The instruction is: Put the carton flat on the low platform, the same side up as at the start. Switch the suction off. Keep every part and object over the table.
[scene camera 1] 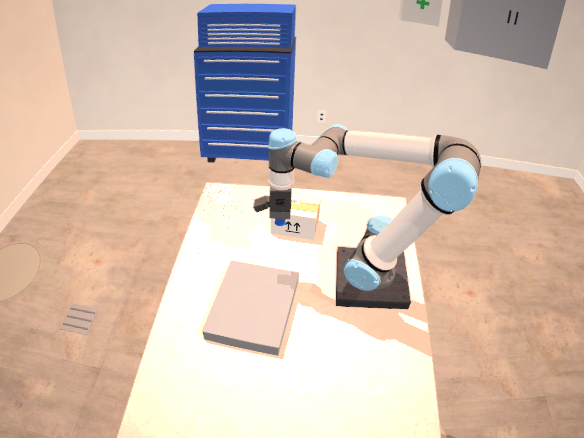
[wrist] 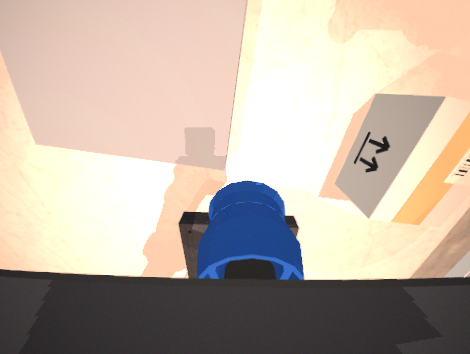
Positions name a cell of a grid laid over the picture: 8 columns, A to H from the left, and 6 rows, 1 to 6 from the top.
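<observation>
There is a low grey platform (scene camera 1: D5) here, and from the wrist I find the platform (wrist: C2) too. A white carton (scene camera 1: E3) is visible to me as well, and my wrist camera also gives me the carton (wrist: G3). I can see my own suction cup (wrist: E4).
</observation>
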